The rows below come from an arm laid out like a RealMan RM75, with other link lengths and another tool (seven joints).
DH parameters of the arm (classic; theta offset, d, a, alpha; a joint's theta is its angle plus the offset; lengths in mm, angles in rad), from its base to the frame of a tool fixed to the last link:
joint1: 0 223.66 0 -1.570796
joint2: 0 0 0 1.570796
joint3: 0 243.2 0 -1.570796
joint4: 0 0 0 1.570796
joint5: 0 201.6 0 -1.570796
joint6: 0 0 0 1.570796
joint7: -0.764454 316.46 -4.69 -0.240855
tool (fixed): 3.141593 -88.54 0 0
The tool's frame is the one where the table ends.
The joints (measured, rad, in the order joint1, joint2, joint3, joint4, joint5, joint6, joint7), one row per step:
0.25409 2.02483 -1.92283 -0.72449 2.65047 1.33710 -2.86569
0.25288 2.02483 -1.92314 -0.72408 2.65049 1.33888 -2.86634
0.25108 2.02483 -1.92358 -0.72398 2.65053 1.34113 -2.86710
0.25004 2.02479 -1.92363 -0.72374 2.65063 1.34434 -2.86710
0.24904 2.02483 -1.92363 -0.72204 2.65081 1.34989 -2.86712
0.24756 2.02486 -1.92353 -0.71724 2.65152 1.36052 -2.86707
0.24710 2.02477 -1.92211 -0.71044 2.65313 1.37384 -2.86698
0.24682 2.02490 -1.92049 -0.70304 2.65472 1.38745 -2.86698
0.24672 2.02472 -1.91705 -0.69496 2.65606 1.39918 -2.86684
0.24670 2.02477 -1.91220 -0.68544 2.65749 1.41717 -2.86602
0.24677 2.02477 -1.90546 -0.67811 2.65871 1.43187 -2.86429
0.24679 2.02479 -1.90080 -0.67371 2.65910 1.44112 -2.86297
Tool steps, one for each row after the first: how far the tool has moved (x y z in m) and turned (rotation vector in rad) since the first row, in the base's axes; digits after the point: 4 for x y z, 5 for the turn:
0.0002 -0.0005 0.0001 -0.00011 0.00061 0.00024
0.0005 -0.0011 0.0002 -0.00020 0.00160 0.00061
0.0005 -0.0017 0.0005 -0.00069 0.00352 0.00181
0.0005 -0.0026 0.0009 -0.00186 0.00640 0.00357
0.0010 -0.0042 0.0017 -0.00439 0.01155 0.00578
0.0015 -0.0056 0.0029 -0.00632 0.01839 0.00831
0.0021 -0.0070 0.0042 -0.00824 0.02537 0.01070
0.0033 -0.0077 0.0056 -0.00863 0.03088 0.01053
0.0040 -0.0090 0.0078 -0.00948 0.04058 0.01309
0.0047 -0.0095 0.0104 -0.00834 0.04972 0.01401
0.0052 -0.0098 0.0121 -0.00752 0.05550 0.01469

